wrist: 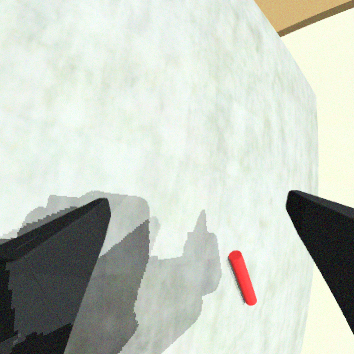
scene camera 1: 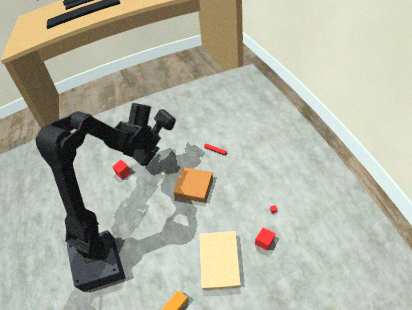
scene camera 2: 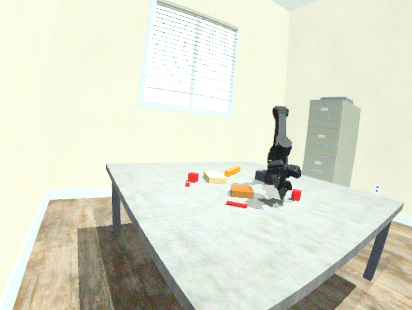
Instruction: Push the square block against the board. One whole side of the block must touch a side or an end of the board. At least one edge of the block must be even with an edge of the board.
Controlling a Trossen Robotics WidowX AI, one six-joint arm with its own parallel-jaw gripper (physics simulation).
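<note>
The orange-brown square block lies flat on the grey table. The pale yellow board lies flat and apart from it, lower in the scene camera 1 view, with table between them. My gripper is open and empty, raised above the table. In the scene camera 1 view it shows up and to the left of the block. Neither the block nor the board shows in the wrist view.
A red rod lies beyond the block. A red cube sits left of the block in scene camera 1. Another red cube and a tiny one sit near the board, as does an orange bar.
</note>
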